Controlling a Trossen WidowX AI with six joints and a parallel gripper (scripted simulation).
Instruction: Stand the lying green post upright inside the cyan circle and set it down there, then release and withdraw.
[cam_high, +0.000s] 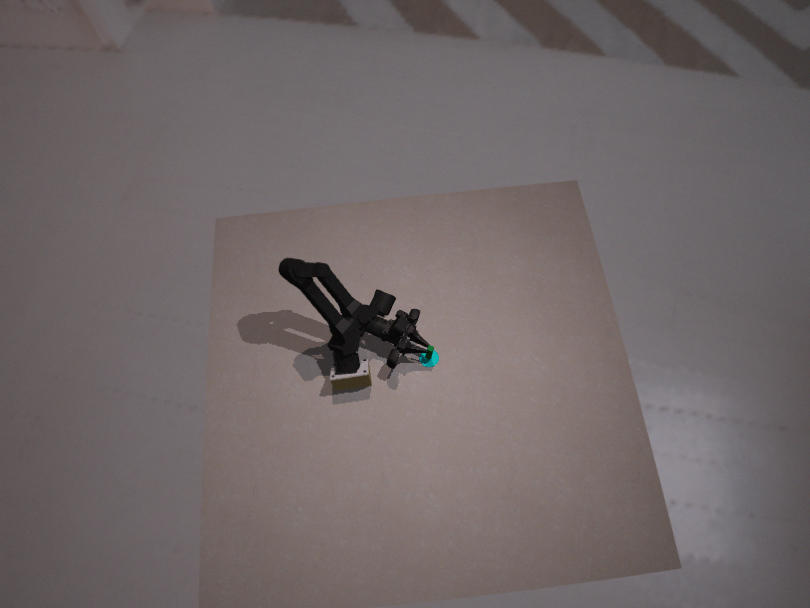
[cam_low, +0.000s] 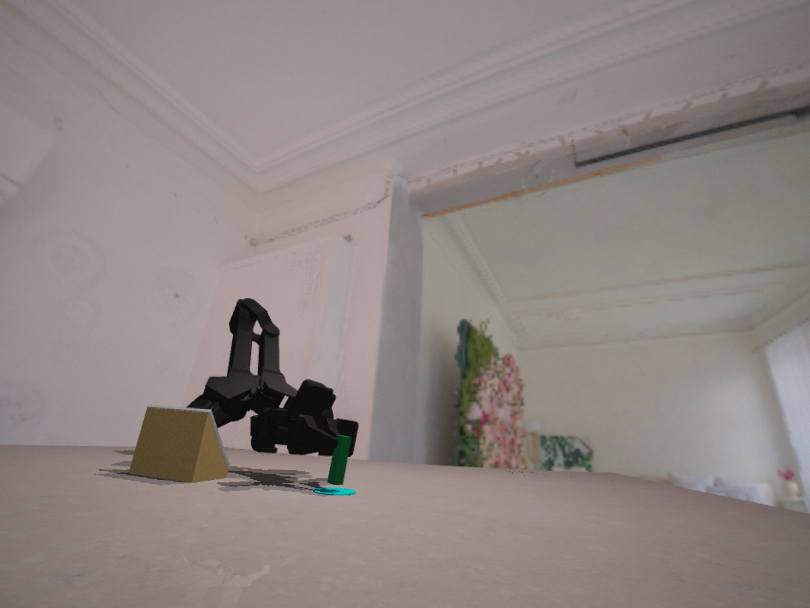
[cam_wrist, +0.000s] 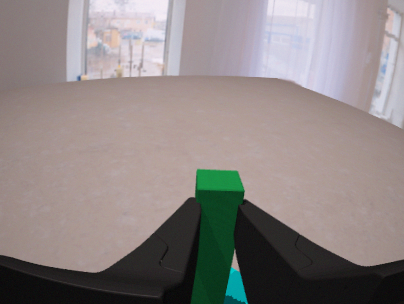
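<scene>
Right now the cyan circle is 60 mm below my gripper tip. From my gripper tip the other things lie so: green post 20 mm below.
</scene>
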